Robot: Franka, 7 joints.
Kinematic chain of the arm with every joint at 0, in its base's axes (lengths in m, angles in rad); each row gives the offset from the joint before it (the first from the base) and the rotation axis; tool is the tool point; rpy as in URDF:
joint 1: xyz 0 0 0.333 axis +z
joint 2: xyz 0 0 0 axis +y
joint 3: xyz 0 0 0.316 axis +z
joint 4: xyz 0.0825 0 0 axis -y
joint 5: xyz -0.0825 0 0.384 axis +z
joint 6: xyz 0 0 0 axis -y
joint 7: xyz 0.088 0 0 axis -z
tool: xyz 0 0 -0.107 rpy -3.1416 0 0
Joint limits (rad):
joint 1: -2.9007..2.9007
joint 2: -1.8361..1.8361
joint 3: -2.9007..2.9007
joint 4: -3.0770..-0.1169
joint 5: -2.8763..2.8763
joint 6: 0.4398..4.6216
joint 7: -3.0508..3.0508
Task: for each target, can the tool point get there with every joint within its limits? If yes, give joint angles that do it. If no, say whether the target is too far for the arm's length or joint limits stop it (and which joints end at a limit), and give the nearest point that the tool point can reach.
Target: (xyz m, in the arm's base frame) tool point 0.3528 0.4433 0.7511
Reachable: yes | joints 1.5689 0.9751 -1.4550 -0.9897 1.4533 4.1185 1.8983
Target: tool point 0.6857 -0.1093 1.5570
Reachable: no: too far | nearest point 0.4180 -0.0666 1.0792 | short by 0.549 m
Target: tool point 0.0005 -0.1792 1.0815
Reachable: yes | joints 2.4518 -0.5009 0.0668 -0.7773 2.0522 1.0847 0.4566
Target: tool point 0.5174 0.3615 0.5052
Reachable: yes | joints 1.4928 1.2455 -1.6881 -1.8265 -0.1632 4.1790 -0.3593
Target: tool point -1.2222 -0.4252 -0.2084
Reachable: no: too far | nearest point -0.7475 -0.2600 0.0019 | short by 0.545 m
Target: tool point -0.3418 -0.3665 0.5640
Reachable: yes | joints -0.9902 1.5557 -2.2022 -2.1836 1.7218 1.6089 0.2948
